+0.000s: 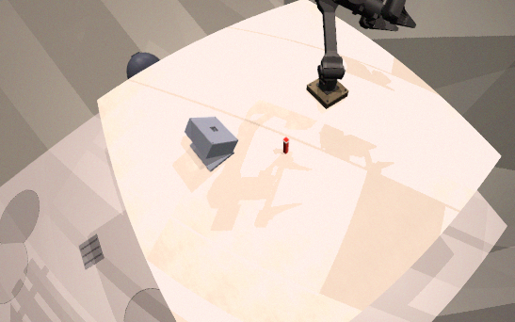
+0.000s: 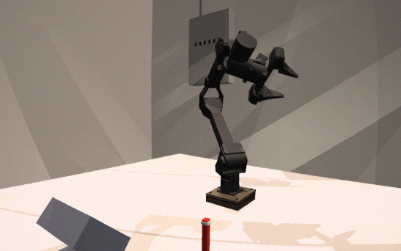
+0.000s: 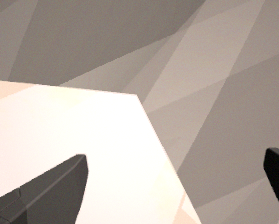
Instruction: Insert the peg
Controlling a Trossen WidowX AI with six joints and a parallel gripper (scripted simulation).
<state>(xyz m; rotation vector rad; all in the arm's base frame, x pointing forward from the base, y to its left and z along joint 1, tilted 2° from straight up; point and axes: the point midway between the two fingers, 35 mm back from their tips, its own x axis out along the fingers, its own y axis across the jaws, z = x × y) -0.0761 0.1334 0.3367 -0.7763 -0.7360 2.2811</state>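
Now: the red square peg 37 cm ahead of my gripper tip, 3 cm to the right of it and 30 cm below it. Also, from my gripper tip: grey sloped panel (55 cm ahead, 18 cm to the right, 29 cm below).
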